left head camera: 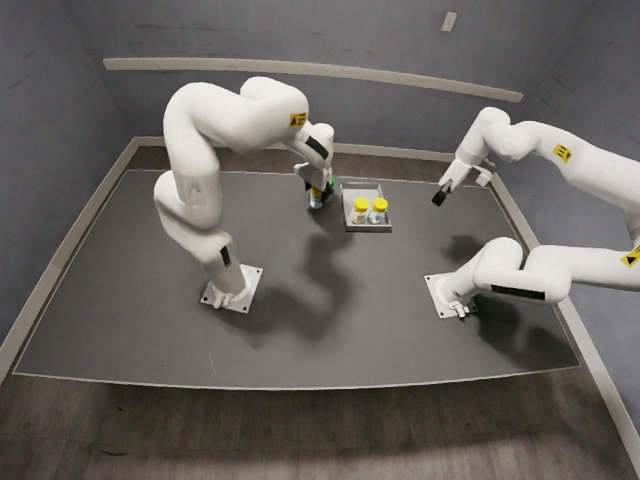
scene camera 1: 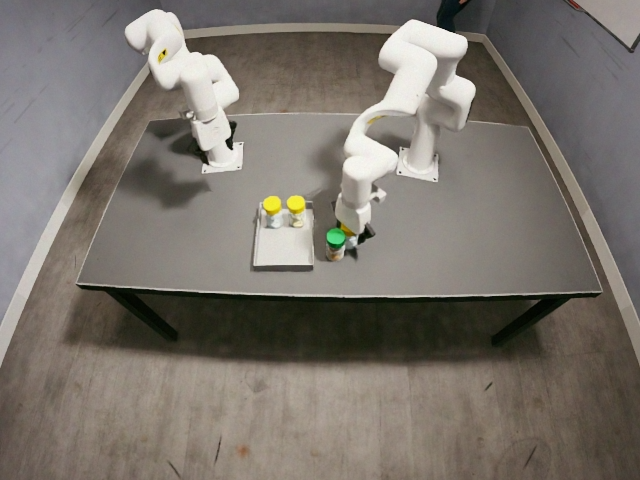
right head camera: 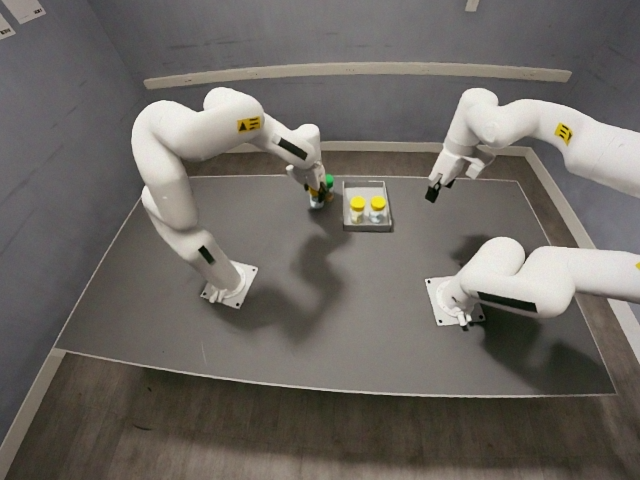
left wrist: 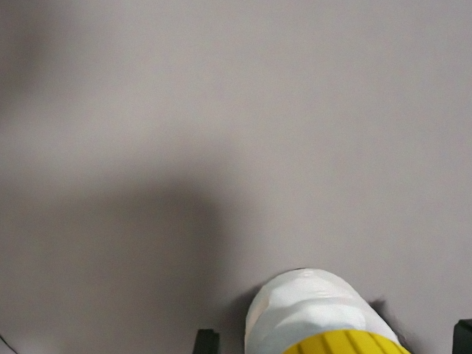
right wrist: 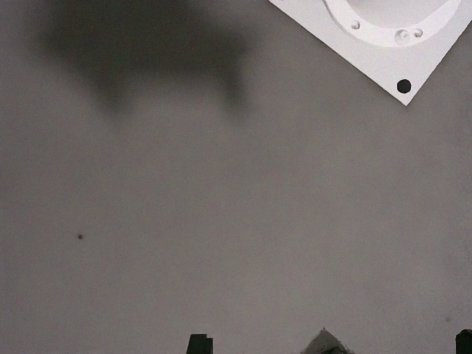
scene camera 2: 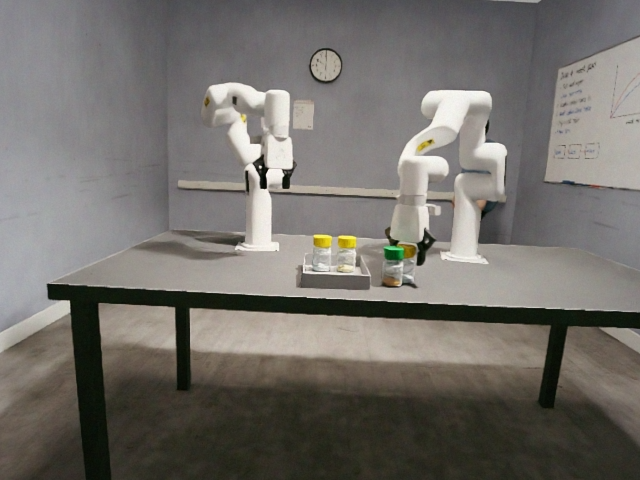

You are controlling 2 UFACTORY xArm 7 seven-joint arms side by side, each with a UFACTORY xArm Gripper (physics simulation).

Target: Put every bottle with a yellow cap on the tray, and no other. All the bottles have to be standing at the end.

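Places are measured from the left arm's base along level axes (x ahead, y left, z up), in metres.
Pixels of known places: left gripper, between the fingertips: point(left head camera: 315, 195) point(scene camera 1: 350, 233) point(right head camera: 315, 195) point(scene camera 2: 407, 262); right gripper, between the fingertips: point(left head camera: 441, 197) point(scene camera 1: 218, 155) point(right head camera: 437, 193) point(scene camera 2: 274, 189); left arm's base, origin of its link: point(left head camera: 232, 285) point(scene camera 1: 418, 163) point(right head camera: 229, 282) point(scene camera 2: 462, 257); right arm's base, origin of its link: point(left head camera: 450, 293) point(scene camera 1: 223, 157) point(right head camera: 454, 299) point(scene camera 2: 258, 246).
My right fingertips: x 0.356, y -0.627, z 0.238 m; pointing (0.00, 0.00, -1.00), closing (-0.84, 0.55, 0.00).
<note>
For each thing: its middle in the pictures, then the offset to it from my right fingertips. Level surfaces: height alone.
- grey tray, middle of its body: point(scene camera 2: 334, 270) point(scene camera 1: 285, 235) point(right head camera: 365, 204) point(left head camera: 363, 206) 0.096 m ahead, 0.222 m left, 0.218 m down
- third yellow-capped bottle, middle of its body: point(scene camera 2: 404, 263) point(scene camera 1: 348, 234) point(left head camera: 317, 195) point(right head camera: 316, 196) 0.069 m ahead, 0.421 m left, 0.185 m down
- green-capped bottle, middle of its body: point(scene camera 2: 392, 266) point(scene camera 1: 335, 245) point(right head camera: 327, 188) 0.119 m ahead, 0.390 m left, 0.185 m down
- table, height of its surface: 0.238 m down
Two yellow-capped bottles point(left head camera: 360, 206) point(left head camera: 379, 205) point(scene camera 1: 272, 205) point(scene camera 1: 296, 205) stand side by side on the grey tray point(left head camera: 361, 193) point(scene camera 1: 284, 253) point(scene camera 2: 336, 281). A third yellow-capped bottle point(left head camera: 315, 200) point(scene camera 1: 351, 240) point(scene camera 2: 408, 269) point(left wrist: 310, 310) stands on the table beside the tray. A green-capped bottle point(right head camera: 329, 180) point(scene camera 1: 335, 238) point(scene camera 2: 393, 253) stands close against it. My left gripper point(left head camera: 317, 191) point(scene camera 1: 353, 232) point(scene camera 2: 407, 253) point(left wrist: 334, 340) is open, low over the third bottle, fingers on either side of its cap. My right gripper point(right head camera: 440, 188) point(scene camera 2: 275, 180) point(right wrist: 332, 343) is open and empty, high above the table.
The green-capped bottle stands between the third yellow-capped bottle and the table's far edge in the head camera views. The right arm's base plate point(left head camera: 436, 294) point(right wrist: 380, 75) is bolted to the table point(left head camera: 155, 330). The tray has low raised walls.
</note>
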